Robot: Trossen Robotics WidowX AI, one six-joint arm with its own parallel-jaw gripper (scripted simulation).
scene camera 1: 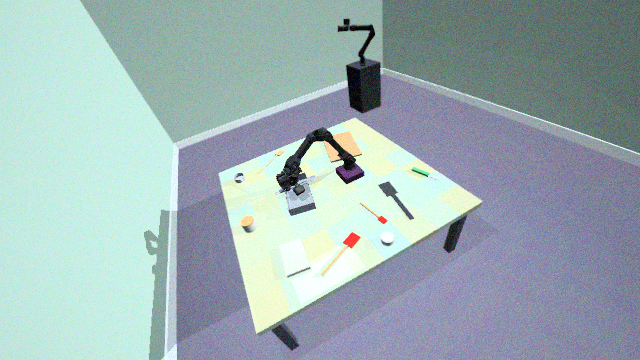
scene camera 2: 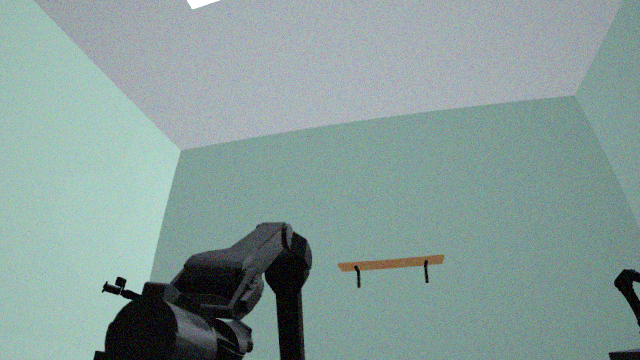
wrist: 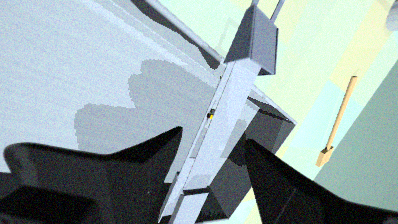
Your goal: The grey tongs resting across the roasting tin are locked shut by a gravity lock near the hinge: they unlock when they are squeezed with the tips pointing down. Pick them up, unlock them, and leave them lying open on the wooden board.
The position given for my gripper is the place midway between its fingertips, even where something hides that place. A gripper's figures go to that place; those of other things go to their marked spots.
My gripper (wrist: 213, 137): 0.11 m from the lens. A grey roasting tin (wrist: 97, 83) is 0.14 m from the lens.
